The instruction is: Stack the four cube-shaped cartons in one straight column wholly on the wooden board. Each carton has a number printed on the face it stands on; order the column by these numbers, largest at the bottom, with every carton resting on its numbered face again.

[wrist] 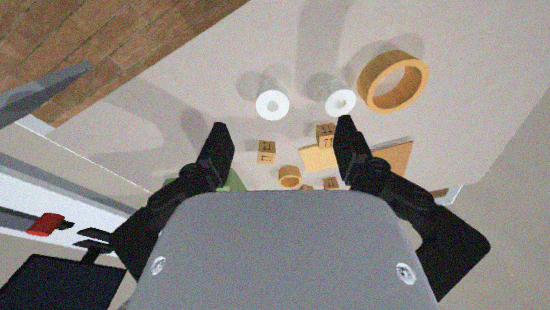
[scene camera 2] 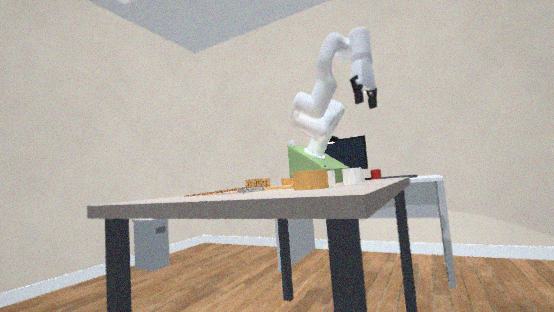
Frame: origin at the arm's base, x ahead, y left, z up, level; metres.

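Seen in the pictures: gripper, between the fingertips: [wrist: 281, 133] [scene camera 2: 366, 105]; arm's base, origin of its link: [scene camera 2: 314, 154].
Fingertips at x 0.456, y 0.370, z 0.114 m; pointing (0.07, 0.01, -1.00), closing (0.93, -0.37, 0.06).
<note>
Offsets run from my fingertips to a thing's top centre. "*": to the spot under its first point.
My gripper [scene camera 2: 365, 104] [wrist: 281, 133] is open and empty, high above the table. In the wrist view, a brown carton with arrow marks {dx -0.151, dy -0.234, dz -0.232 m} [wrist: 266, 151] stands left of centre. Another carton {dx +0.030, dy -0.258, dz -0.232 m} [wrist: 326, 135] stands at the light wooden board {dx -0.010, dy -0.356, dz -0.270 m} [wrist: 315, 161], near the right finger; whether it rests on it I cannot tell. A third carton {dx -0.020, dy -0.516, dz -0.232 m} [wrist: 330, 183] and a brown piece, perhaps the fourth {dx -0.124, dy -0.519, dz -0.232 m} [wrist: 306, 187], are partly hidden by the gripper body. A darker orange-brown board {dx +0.148, dy -0.532, dz -0.261 m} [wrist: 400, 156] lies to the right. In the scene view, carton sides {* dx -0.015, dy -0.491, dz -0.252 m} [scene camera 2: 257, 183] show low on the table. The printed numbers are hidden.
Two white rolls {dx -0.052, dy -0.087, dz -0.220 m} [wrist: 272, 105] {dx +0.080, dy -0.153, dz -0.226 m} [wrist: 340, 103] and a large orange ring {dx +0.187, dy -0.172, dz -0.223 m} [wrist: 367, 82] [scene camera 2: 310, 180] stand beyond the cartons. A small orange ring {dx -0.140, dy -0.388, dz -0.239 m} [wrist: 289, 171] stands between cartons. The green robot base [scene camera 2: 305, 161], a dark monitor [scene camera 2: 350, 151] and a red object [scene camera 2: 375, 174] are behind.
</note>
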